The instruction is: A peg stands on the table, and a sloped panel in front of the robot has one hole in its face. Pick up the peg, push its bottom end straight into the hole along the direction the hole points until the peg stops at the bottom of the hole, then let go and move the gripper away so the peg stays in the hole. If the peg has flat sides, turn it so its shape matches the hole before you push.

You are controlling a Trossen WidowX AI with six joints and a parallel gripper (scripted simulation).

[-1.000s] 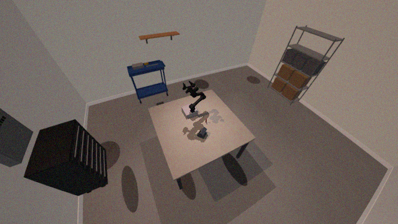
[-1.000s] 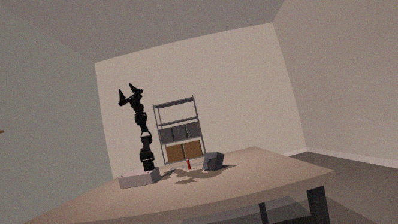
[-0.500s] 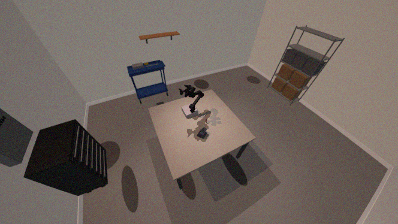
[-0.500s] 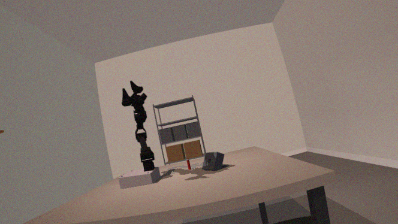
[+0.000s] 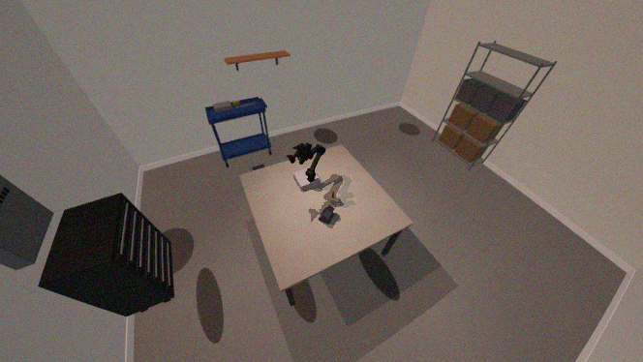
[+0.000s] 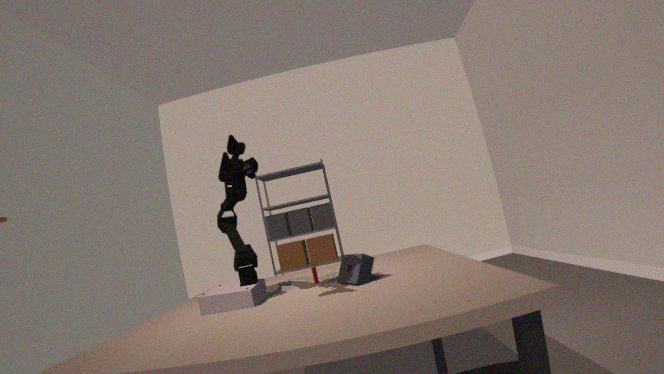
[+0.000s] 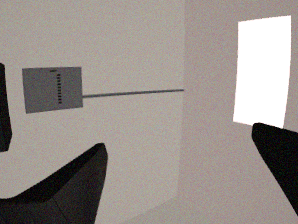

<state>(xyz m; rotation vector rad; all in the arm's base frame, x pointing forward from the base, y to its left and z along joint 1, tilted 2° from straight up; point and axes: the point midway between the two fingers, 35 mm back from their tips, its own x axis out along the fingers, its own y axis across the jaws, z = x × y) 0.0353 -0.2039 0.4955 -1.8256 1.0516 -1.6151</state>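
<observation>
The red peg lies 220 mm ahead of my gripper tip, 310 mm to the left of it and 520 mm below it. The rest, counted from my gripper tip: grey sloped panel: 360 mm ahead, 120 mm to the left, 530 mm below.
</observation>
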